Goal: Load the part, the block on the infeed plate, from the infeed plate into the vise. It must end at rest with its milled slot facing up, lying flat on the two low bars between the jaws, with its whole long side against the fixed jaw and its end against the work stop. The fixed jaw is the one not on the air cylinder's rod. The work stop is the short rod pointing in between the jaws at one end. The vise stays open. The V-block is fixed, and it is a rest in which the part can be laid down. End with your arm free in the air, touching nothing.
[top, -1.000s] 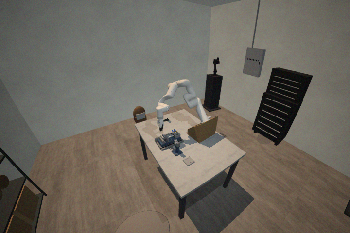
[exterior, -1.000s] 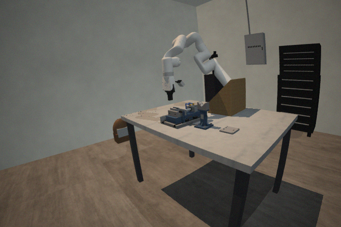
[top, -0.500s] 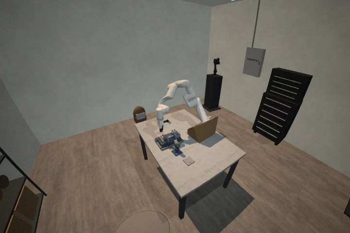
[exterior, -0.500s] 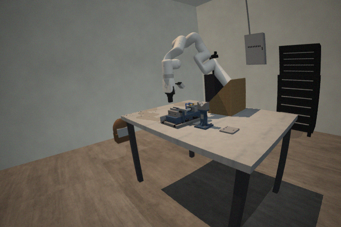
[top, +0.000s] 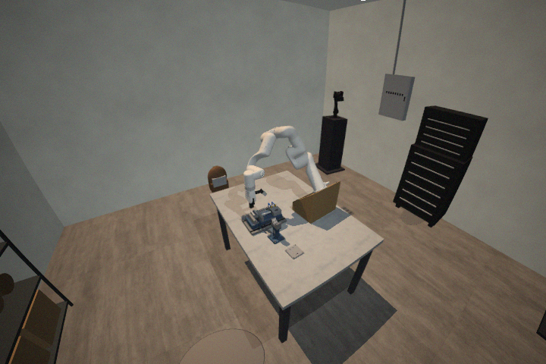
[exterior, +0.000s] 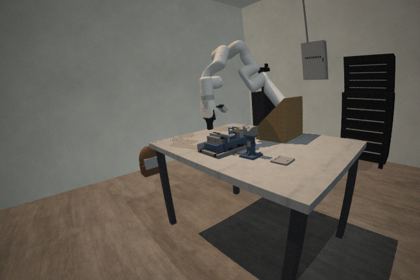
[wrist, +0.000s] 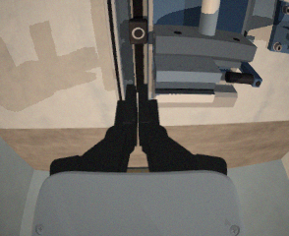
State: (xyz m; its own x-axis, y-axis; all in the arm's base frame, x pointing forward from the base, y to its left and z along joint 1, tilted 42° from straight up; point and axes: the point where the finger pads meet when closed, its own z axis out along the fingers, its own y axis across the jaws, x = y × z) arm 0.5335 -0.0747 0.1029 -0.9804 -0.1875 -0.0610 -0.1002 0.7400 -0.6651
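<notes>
The part is 5 cm to the left of my hand and 4 cm below it. Also, from my hand: moving jaw 4 cm behind, 6 cm to the left, 7 cm below; then air cylinder rod 9 cm behind, 6 cm to the left, 7 cm below; then work stop 1 cm behind, 11 cm to the left, 6 cm below.
</notes>
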